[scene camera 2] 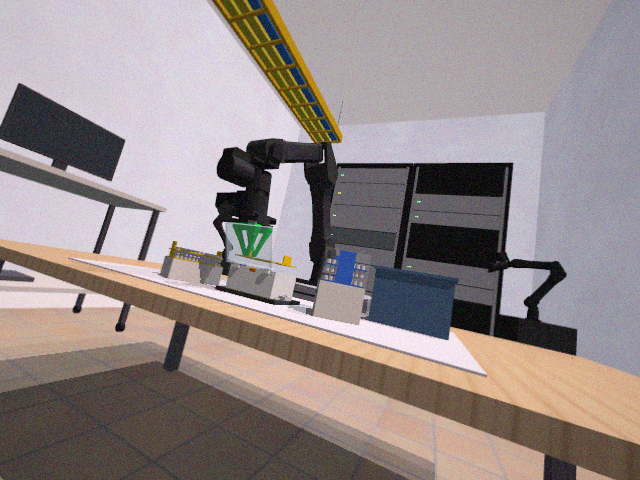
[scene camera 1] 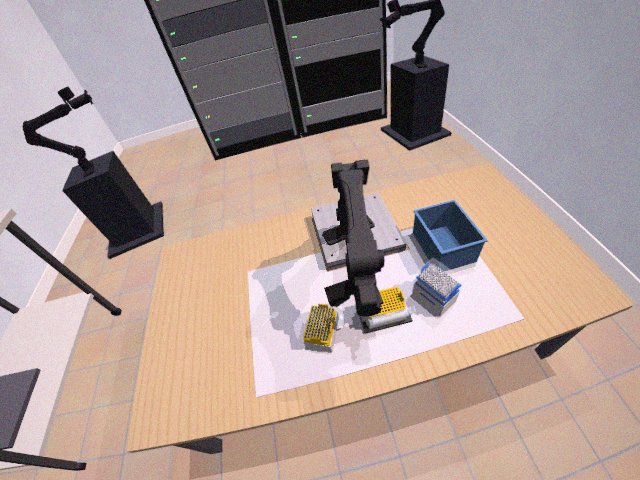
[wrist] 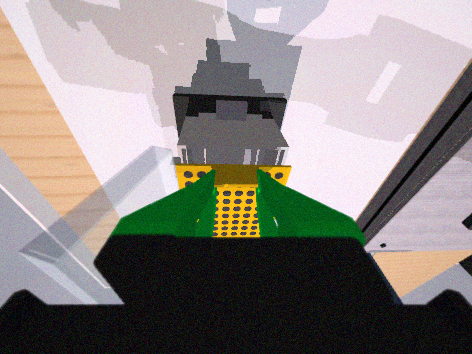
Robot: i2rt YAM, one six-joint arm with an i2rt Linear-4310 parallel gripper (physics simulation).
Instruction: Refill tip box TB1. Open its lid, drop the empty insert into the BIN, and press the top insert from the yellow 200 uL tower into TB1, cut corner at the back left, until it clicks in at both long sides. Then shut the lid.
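My gripper (wrist: 236,177) (scene camera 2: 250,243) is shut on the grip tab of the yellow empty insert (wrist: 236,214) (scene camera 1: 392,300) (scene camera 2: 286,260), a perforated plate with dark empty holes. The insert hangs level, a little above the grey tip box TB1 (wrist: 231,140) (scene camera 1: 390,322) (scene camera 2: 263,284). TB1's clear lid (wrist: 129,179) stands open at the left of the wrist view. The yellow 200 uL tower (scene camera 1: 319,325) (scene camera 2: 186,270) stands to the left of TB1 in scene camera 1. The blue BIN (scene camera 1: 461,254) (scene camera 2: 409,302) stands at the back right of the mat.
A blue-banded tip tower (scene camera 1: 438,286) (scene camera 2: 339,291) stands between TB1 and the bin. The arm's grey base plate (scene camera 1: 385,224) lies behind TB1. All stand on a white mat (scene camera 1: 413,352) on the wooden table (scene camera 1: 199,333).
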